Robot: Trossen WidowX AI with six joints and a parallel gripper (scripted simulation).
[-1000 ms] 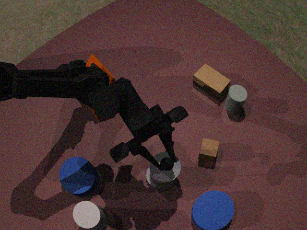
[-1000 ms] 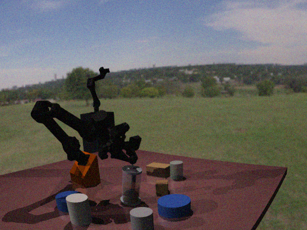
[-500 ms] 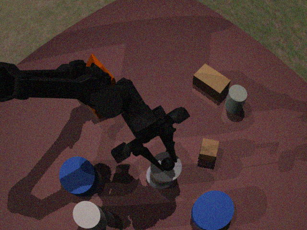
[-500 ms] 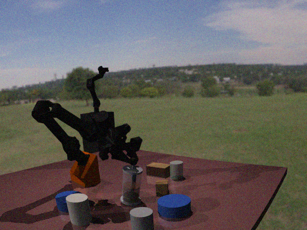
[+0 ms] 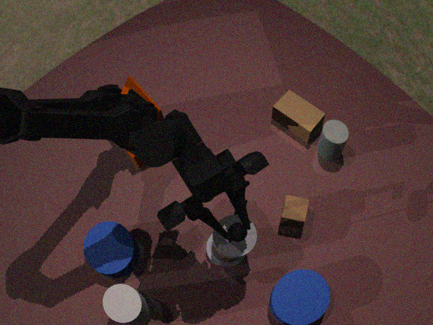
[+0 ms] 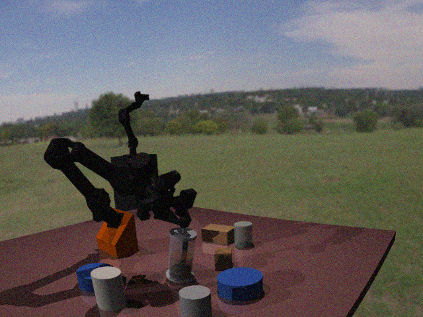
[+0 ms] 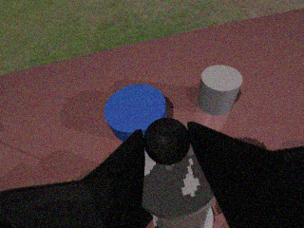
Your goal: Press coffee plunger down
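Right now my gripper tip is 9 cm above the coffee press, 3 cm past it and 1 cm to the right of it. Round my gripper tip: small tan cube 16 cm below, 15 cm to the left, 1 cm ahead; then pale cylinder 24 cm to the right, 13 cm below, 7 cm behind.
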